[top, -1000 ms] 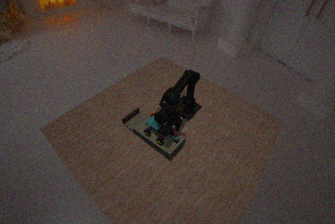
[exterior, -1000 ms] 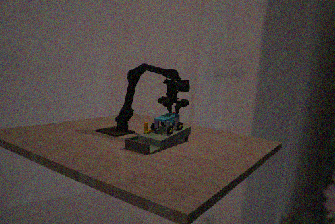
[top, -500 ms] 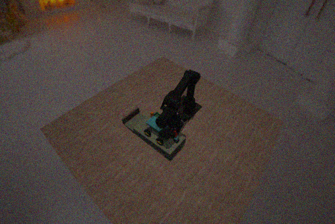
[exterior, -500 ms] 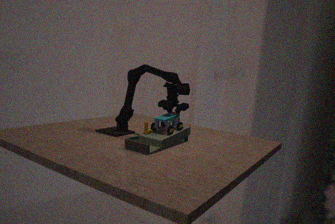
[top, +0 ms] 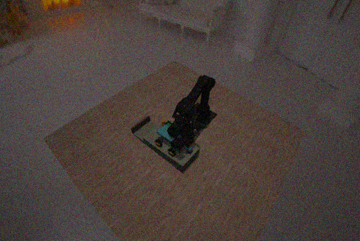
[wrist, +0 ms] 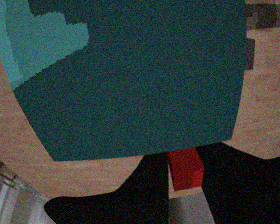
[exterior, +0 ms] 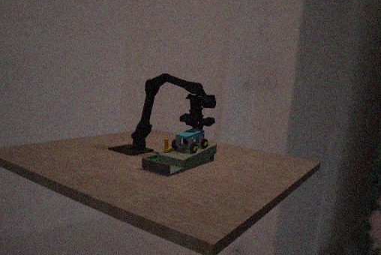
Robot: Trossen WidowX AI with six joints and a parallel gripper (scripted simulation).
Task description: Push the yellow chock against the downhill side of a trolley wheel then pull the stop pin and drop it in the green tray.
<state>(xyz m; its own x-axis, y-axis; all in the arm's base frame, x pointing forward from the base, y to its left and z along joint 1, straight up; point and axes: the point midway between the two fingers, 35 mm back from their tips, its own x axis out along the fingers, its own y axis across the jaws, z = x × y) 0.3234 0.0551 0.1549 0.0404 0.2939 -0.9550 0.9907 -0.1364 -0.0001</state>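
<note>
Now: gripper tip 190 mm to the left of the yellow chock, 70 mm past it and 50 mm above it. Round my gripper tip: grey-green ramp: 110 mm to the right, 80 mm below; then red-headed stop pin: right at my gripper tip; then trolley: 110 mm to the right, 20 mm below, 10 mm ahead.
</note>
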